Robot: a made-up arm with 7 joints. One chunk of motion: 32 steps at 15 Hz.
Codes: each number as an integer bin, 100 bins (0 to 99) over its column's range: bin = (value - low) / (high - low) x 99, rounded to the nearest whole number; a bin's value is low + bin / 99 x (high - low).
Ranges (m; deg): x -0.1..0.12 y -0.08..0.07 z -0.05..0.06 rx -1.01..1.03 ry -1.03..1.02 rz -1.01..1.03
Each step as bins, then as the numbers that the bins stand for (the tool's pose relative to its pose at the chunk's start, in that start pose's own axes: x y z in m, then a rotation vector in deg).
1 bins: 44 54 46 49 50 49
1 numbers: -0.0022 0.0018 0.0011 0.00 0.01 0.00
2 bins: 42 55 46 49 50 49
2 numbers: -0.0067 0.0033 0.0011 0.00 0.01 0.00
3 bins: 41 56 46 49 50 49
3 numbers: -0.0089 0.0048 0.0011 0.00 0.01 0.00
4 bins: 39 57 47 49 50 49
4 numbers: -0.0133 0.0064 0.0022 0.00 0.01 0.00
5 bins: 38 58 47 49 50 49
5 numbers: -0.0156 0.0079 0.0022 0.00 0.01 0.00
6 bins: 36 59 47 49 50 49
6 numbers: -0.0200 0.0094 0.0022 0.00 0.01 0.00
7 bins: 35 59 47 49 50 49
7 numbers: -0.0222 0.0094 0.0022 0.00 0.01 0.00
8 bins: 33 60 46 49 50 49
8 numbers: -0.0267 0.0109 0.0011 0.00 0.01 0.00
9 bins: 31 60 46 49 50 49
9 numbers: -0.0311 0.0109 0.0011 0.00 0.01 0.00
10 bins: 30 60 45 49 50 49
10 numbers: -0.0333 0.0109 0.0000 0.00 0.01 0.00
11 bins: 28 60 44 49 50 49
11 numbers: -0.0378 0.0109 -0.0011 0.00 0.01 0.00
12 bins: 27 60 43 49 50 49
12 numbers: -0.0400 0.0109 -0.0022 0.00 0.01 0.00
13 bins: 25 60 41 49 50 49
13 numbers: -0.0444 0.0109 -0.0044 0.00 0.01 0.00
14 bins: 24 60 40 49 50 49
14 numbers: -0.0467 0.0109 -0.0056 0.00 0.01 0.00
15 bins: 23 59 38 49 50 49
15 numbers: -0.0489 0.0094 -0.0078 0.00 0.01 0.00
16 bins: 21 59 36 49 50 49
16 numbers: -0.0533 0.0094 -0.0100 0.00 0.01 0.00
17 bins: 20 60 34 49 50 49
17 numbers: -0.0556 0.0109 -0.0122 0.00 0.01 0.00
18 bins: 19 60 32 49 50 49
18 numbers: -0.0578 0.0109 -0.0144 0.00 0.01 0.00
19 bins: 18 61 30 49 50 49
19 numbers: -0.0600 0.0124 -0.0167 0.00 0.01 0.00
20 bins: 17 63 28 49 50 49
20 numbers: -0.0622 0.0155 -0.0189 0.00 0.01 0.00
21 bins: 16 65 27 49 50 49
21 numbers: -0.0644 0.0185 -0.0200 0.00 0.01 0.00
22 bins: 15 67 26 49 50 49
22 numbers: -0.0667 0.0215 -0.0211 0.00 0.01 0.00
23 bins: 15 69 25 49 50 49
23 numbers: -0.0667 0.0245 -0.0222 0.00 0.01 0.00
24 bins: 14 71 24 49 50 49
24 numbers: -0.0689 0.0276 -0.0233 0.00 0.01 0.00
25 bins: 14 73 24 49 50 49
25 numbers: -0.0689 0.0306 -0.0233 0.00 0.01 0.00
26 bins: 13 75 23 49 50 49
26 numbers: -0.0711 0.0336 -0.0244 0.00 0.01 0.00
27 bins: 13 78 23 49 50 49
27 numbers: -0.0711 0.0382 -0.0244 0.00 0.01 0.00
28 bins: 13 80 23 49 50 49
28 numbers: -0.0711 0.0412 -0.0244 0.00 0.01 0.00
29 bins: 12 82 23 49 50 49
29 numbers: -0.0733 0.0442 -0.0244 0.00 0.01 0.00
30 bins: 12 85 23 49 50 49
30 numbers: -0.0733 0.0488 -0.0244 0.00 0.01 0.00
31 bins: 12 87 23 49 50 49
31 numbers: -0.0733 0.0518 -0.0244 0.00 0.01 0.00
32 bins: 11 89 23 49 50 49
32 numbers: -0.0756 0.0548 -0.0244 0.00 0.01 0.00
